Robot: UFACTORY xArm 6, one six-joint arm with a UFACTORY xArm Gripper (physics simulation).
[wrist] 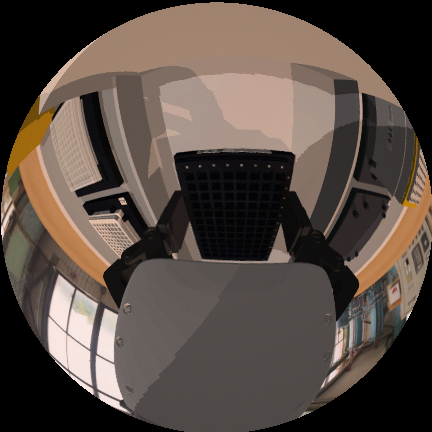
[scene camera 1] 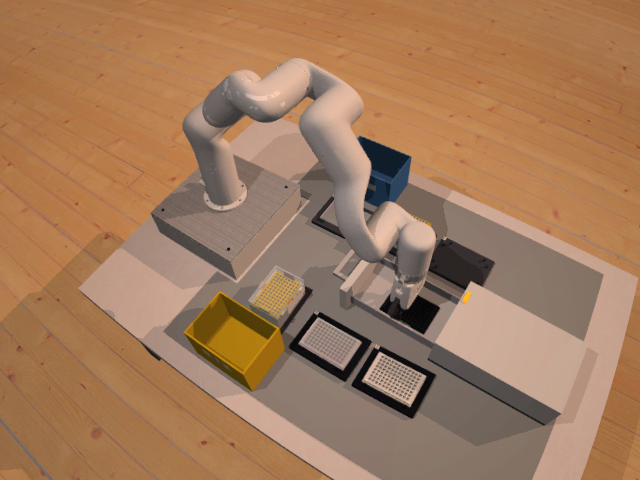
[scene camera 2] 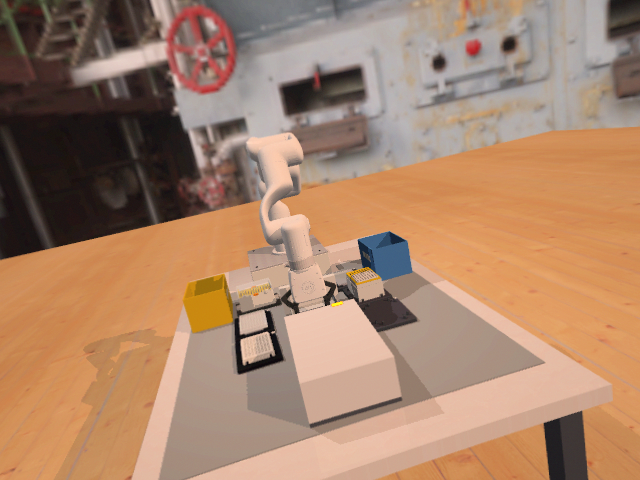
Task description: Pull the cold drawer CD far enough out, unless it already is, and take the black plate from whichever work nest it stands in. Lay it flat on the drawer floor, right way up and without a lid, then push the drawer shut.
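Frame: origin at the arm's base, x ahead, y left, z up, level; millimetres.
Seen in the pictures: gripper, fingertip midpoint: (wrist: 234, 203) (scene camera 1: 403, 304); arm's base, origin of the base link: (scene camera 1: 225, 195).
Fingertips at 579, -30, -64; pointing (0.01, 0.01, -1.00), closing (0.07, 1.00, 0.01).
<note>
Offsets run from my fingertips to a thing's middle, as dx, dy, dz. "spot": to the spot under its first point.
The cold drawer CD (scene camera 1: 347, 295) (wrist: 240, 100) stands pulled out of its white cabinet (scene camera 1: 511, 346) (scene camera 2: 341, 356); its front panel is on the side toward the arm's base. My gripper (scene camera 1: 405, 308) (scene camera 2: 311, 304) (wrist: 234, 203) is shut on the black plate @[+20, -1, +0] (scene camera 1: 426, 312) (wrist: 230, 195), with one finger on each side of it. The plate is inside the drawer's outline, close to the floor, and looks level, with its wells up and no lid. Whether it touches the drawer floor cannot be told. In the second scene view the cabinet hides the plate.
Two pale plates @[-109, -180, -6] (scene camera 1: 330, 343) @[+69, -186, -6] (scene camera 1: 395, 379) stand in black nests beside the drawer. A dark nest @[+83, +197, -15] (scene camera 1: 460, 263) and a yellow-topped rack @[-96, +199, +19] (scene camera 2: 364, 284) are on its other side. A yellow bin @[-291, -308, +34] (scene camera 1: 268, 356), a clear box of yellow tips @[spot: -272, -158, +52] (scene camera 1: 276, 294) and a blue bin @[-264, +342, +34] (scene camera 2: 387, 260) stand farther off.
</note>
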